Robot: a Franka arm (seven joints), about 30 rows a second.
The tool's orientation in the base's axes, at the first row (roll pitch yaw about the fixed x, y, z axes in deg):
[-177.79 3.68 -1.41]
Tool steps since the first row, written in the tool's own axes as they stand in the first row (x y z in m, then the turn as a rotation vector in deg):
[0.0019 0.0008 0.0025 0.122 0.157 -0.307]
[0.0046 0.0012 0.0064 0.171 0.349 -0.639]
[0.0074 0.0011 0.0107 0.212 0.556 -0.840]
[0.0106 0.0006 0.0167 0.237 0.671 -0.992]
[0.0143 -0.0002 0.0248 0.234 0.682 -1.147]
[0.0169 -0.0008 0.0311 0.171 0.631 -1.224]
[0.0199 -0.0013 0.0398 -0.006 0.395 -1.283]
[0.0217 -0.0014 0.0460 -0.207 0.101 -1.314]
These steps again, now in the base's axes. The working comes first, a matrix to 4 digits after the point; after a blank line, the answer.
The tool's axes in the first row as the columns of a matrix, in the base's axes (used below as rounded here):
[0.9976 -0.0271 -0.0632]
[-0.0246 -0.9989 0.0401]
[-0.0642 -0.0385 -0.9972]

[0.0017 -0.0007 -0.0026 0.137 -0.172 0.292]
[0.0042 -0.0011 -0.0067 0.202 -0.378 0.613]
[0.0067 -0.0009 -0.0112 0.250 -0.594 0.803]
[0.0095 -0.0002 -0.0174 0.281 -0.716 0.948]
[0.0127 0.0008 -0.0256 0.287 -0.733 1.103]
[0.0149 0.0016 -0.0321 0.231 -0.684 1.185]
[0.0174 0.0024 -0.0409 0.064 -0.446 1.265]
[0.0188 0.0027 -0.0472 -0.126 -0.148 1.320]

